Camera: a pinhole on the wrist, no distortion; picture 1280 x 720 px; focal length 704.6 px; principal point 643.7 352.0 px. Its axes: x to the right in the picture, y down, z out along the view. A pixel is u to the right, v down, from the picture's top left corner.
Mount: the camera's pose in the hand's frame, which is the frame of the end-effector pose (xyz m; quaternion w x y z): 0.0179 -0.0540 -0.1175 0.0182 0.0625 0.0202 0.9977
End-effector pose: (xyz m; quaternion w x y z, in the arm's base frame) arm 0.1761 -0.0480 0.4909 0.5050 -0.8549 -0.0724 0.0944
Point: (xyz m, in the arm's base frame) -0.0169 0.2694 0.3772
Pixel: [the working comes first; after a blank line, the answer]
In the camera's frame: 0.1849 0.0289 0.4660

923 396
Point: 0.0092 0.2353 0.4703
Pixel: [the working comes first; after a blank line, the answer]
In the camera's frame: 0.1630 0.0897 0.3864

941 516
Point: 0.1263 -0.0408 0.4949
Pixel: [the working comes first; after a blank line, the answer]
In the camera's frame: 0.0828 -0.0377 0.1258

1107 141
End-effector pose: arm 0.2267 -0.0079 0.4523 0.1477 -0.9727 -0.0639 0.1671
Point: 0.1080 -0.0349 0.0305
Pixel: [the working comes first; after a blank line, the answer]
In the camera's frame: 0.0781 -0.1779 0.5335

747 117
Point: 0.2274 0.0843 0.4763
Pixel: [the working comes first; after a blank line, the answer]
In the camera's frame: 0.0218 0.0461 0.1165

776 631
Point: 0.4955 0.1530 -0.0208
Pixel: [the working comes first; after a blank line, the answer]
In the camera's frame: -0.3392 -0.0602 0.5432

204 274
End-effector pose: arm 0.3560 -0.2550 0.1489 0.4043 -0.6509 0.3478 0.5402
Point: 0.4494 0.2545 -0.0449
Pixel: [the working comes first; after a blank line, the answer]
In the camera's frame: -0.1192 0.2368 0.5646

495 647
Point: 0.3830 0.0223 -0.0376
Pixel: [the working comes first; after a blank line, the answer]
In the camera's frame: -0.1207 0.0717 0.3882

425 482
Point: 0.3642 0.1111 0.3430
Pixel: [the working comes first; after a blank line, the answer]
In the camera's frame: 0.2591 0.1655 0.3912

1110 650
